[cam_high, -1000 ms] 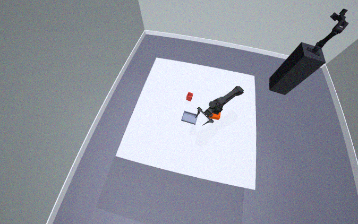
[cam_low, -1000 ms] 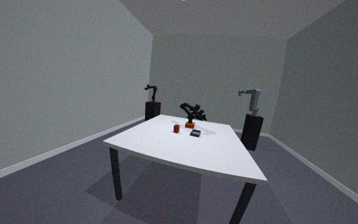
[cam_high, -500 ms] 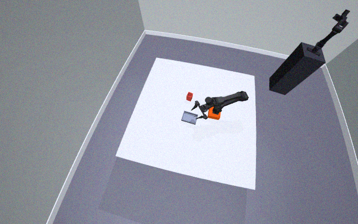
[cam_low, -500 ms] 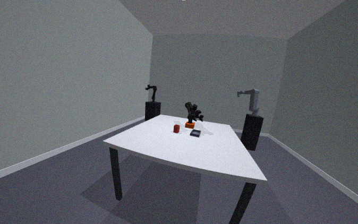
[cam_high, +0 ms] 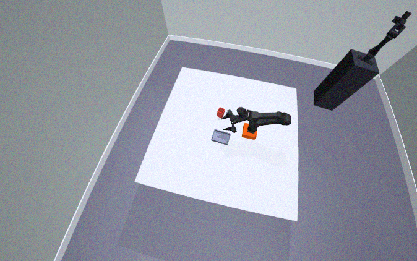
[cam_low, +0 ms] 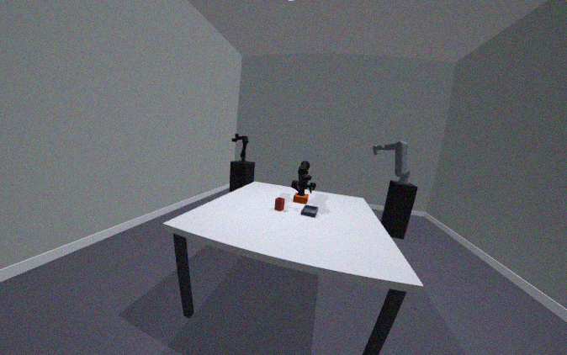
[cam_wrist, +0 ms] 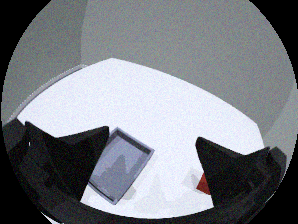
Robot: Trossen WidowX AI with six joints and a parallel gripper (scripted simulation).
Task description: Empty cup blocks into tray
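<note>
The red block lies 5 cm ahead of my gripper tip, 17 cm to the right of it and 11 cm below it. The rest, counted from my gripper tip: red square cup: 5 cm ahead, 17 cm to the right, 13 cm below.
</note>
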